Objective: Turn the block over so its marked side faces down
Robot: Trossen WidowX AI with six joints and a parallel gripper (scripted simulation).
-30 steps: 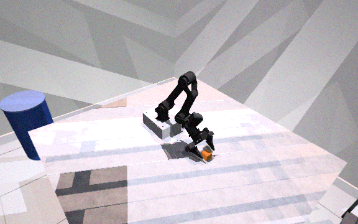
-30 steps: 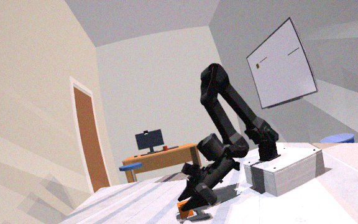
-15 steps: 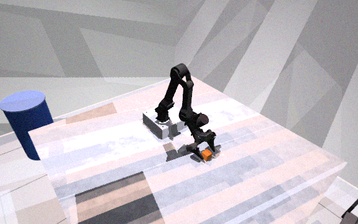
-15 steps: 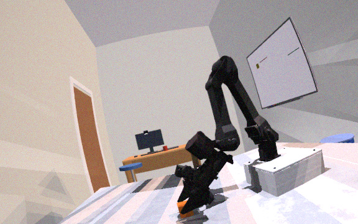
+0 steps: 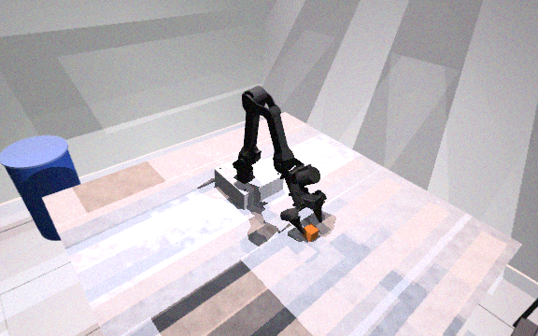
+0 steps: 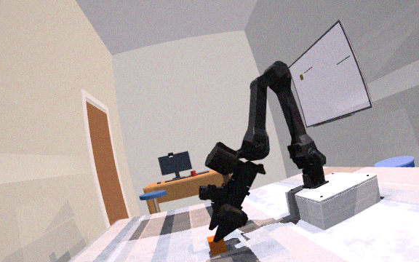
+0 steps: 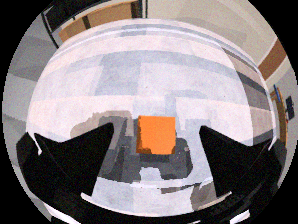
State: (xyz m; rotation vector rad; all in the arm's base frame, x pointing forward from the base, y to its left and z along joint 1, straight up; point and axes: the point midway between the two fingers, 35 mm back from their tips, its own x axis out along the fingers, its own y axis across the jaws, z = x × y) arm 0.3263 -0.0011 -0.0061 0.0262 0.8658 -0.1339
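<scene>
The orange block lies 10 mm behind my gripper tip and 30 mm below it.
</scene>
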